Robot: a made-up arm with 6 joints.
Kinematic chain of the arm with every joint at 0, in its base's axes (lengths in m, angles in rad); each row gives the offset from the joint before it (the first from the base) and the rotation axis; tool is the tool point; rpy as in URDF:
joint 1: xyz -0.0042 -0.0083 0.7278 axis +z
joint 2: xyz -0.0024 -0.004 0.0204 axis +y
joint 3: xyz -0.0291 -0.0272 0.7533 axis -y
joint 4: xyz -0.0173 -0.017 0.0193 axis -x
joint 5: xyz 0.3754 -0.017 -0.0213 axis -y
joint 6: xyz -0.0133 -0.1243 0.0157 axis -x
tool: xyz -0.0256 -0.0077 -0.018 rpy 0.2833 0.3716 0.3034
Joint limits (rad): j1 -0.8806..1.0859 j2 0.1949..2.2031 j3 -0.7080..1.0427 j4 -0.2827..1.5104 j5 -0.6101..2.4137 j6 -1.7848..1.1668
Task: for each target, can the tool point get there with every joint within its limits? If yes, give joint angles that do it. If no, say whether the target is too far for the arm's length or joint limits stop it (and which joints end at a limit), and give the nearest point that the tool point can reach.
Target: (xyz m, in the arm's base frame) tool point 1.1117 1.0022 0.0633
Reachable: no: too far | nearest point 0.7889 0.7099 0.2611 | short by 0.478 m
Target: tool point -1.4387 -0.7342 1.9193
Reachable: no: too far | nearest point 0.0113 -0.3509 1.7988 | short by 1.505 m
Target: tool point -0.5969 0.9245 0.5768
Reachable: no: joint limits stop it (at a limit: joint 1, joint 3, joint 4, joint 5, joint 6) | nearest point 0.3538 0.5751 0.5351 | short by 1.014 m
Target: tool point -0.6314 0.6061 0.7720
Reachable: no: joint limits stop it (at a limit: joint 1, joint 3, joint 4, joint 5, joint 6) | nearest point 0.3674 0.6010 0.8153 | short by 1.000 m
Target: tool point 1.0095 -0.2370 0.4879
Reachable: yes | joints -0.0620 1.6641 0.6299 1.0378 0.6920 0.0809
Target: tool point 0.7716 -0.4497 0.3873
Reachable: yes | joints -0.3050 1.6496 0.2430 0.7293 1.1797 -0.7091
